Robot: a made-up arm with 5 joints.
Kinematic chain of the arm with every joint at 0, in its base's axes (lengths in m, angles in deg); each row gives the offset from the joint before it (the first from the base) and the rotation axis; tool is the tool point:
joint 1: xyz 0 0 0.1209 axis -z
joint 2: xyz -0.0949 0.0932 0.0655 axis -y
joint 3: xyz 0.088 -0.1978 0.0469 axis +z
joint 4: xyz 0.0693 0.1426 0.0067 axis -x
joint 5: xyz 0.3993 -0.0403 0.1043 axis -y
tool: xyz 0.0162 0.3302 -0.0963
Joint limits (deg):
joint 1: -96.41..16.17
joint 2: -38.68..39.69
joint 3: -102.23..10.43
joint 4: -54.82..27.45
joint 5: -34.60..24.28
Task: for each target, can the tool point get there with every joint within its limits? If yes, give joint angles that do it. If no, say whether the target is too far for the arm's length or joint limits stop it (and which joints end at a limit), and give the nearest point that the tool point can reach.
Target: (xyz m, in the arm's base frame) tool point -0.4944 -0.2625 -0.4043
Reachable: no: joint limits stop it (at a limit: joint 1, joint 2, joint 3, joint 4) | nearest point -0.3938 0.1634 -0.1422 | short by 0.510 m
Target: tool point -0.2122 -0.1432 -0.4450
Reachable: no: joint limits stop it (at a limit: joint 1, joint 2, joint 4) | nearest point -0.3724 0.1962 -0.1701 | short by 0.465 m
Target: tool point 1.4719 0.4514 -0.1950
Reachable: no: too far | nearest point 0.7208 0.2211 -0.0099 | short by 0.807 m
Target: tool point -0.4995 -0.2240 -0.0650
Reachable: no: joint limits stop it (at a limit: joint 1, joint 2, joint 3, joint 4, joint 5) | nearest point -0.3935 0.1601 -0.1367 | short by 0.405 m
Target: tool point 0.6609 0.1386 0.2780
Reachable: yes | joints -40.24 -6.24 -61.19 -21.47 -7.26
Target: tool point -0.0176 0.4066 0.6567
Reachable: yes | joints -73.90 24.98 -16.24 -34.42 -15.19
